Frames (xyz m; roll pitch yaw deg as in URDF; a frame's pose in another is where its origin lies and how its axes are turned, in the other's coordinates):
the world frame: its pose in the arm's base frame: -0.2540 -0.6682 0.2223 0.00 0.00 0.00
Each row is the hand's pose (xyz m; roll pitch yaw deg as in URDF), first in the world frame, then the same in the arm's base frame.
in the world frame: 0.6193 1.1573 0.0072 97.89 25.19 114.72
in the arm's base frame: 0.3653 0.4891 0.2295 97.89 25.19 114.72
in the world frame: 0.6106 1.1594 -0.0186 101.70 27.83 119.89
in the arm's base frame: 0.3566 0.4912 0.2037 101.70 27.83 119.89
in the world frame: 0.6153 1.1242 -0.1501 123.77 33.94 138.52
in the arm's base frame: 0.3613 0.4560 0.0722 123.77 33.94 138.52
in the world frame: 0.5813 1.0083 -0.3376 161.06 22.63 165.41
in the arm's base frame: 0.3273 0.3401 -0.1153 161.06 22.63 165.41
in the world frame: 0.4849 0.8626 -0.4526 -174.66 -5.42 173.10
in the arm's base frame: 0.2309 0.1944 -0.2303 -174.66 -5.42 173.10
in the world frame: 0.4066 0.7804 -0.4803 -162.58 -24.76 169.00
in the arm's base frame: 0.1526 0.1122 -0.2580 -162.58 -24.76 169.00
